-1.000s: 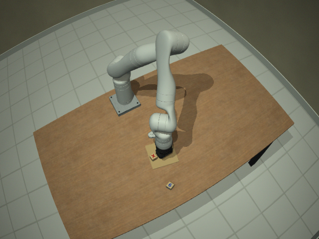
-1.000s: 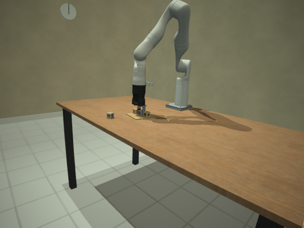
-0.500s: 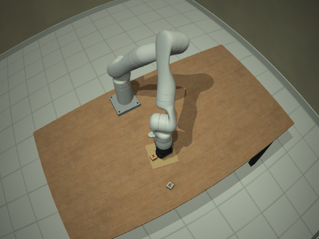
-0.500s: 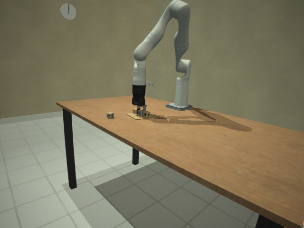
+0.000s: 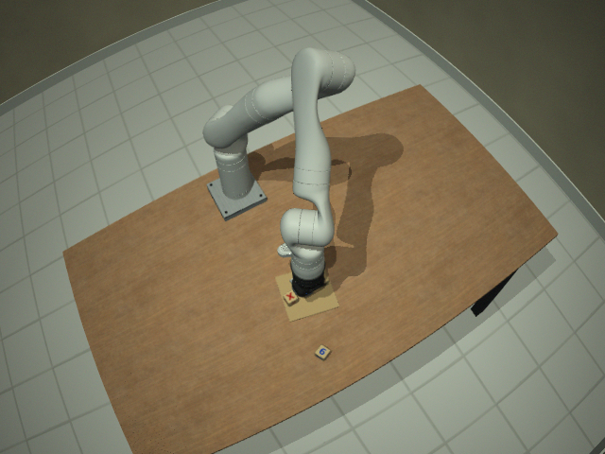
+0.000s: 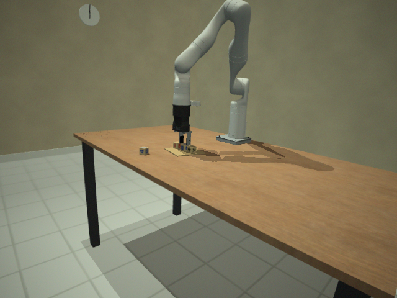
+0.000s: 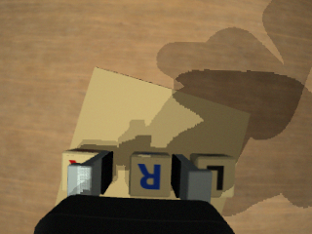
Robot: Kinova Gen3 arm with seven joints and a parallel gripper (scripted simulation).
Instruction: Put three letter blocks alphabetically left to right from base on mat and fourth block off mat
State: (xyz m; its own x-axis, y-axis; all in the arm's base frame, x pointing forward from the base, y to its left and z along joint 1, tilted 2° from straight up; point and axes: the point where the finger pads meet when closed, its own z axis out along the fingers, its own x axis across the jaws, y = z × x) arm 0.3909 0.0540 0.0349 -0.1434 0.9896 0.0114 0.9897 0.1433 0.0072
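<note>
The mat lies 1 cm to the left of my hand and 5 cm below it. Round my hand: block 19 cm ahead, 3 cm to the right, 3 cm below.
</note>
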